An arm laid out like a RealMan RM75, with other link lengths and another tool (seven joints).
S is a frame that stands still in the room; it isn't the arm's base.
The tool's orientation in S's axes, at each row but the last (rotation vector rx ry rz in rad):
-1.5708, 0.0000, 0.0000
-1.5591, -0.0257, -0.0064
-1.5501, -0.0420, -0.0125
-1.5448, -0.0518, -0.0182
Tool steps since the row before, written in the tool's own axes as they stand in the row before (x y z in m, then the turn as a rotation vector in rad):
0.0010, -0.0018, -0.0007, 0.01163, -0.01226, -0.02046
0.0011, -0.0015, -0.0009, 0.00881, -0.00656, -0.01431
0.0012, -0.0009, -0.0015, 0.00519, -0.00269, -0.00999
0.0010, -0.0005, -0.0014, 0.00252, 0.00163, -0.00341
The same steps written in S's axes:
0.0010, -0.0007, 0.0018, 0.01163, -0.02046, 0.01226
0.0011, -0.0009, 0.0015, 0.00885, -0.01428, 0.00657
0.0012, -0.0015, 0.0009, 0.00528, -0.00995, 0.00267
0.0010, -0.0014, 0.0005, 0.00266, -0.00331, -0.00160

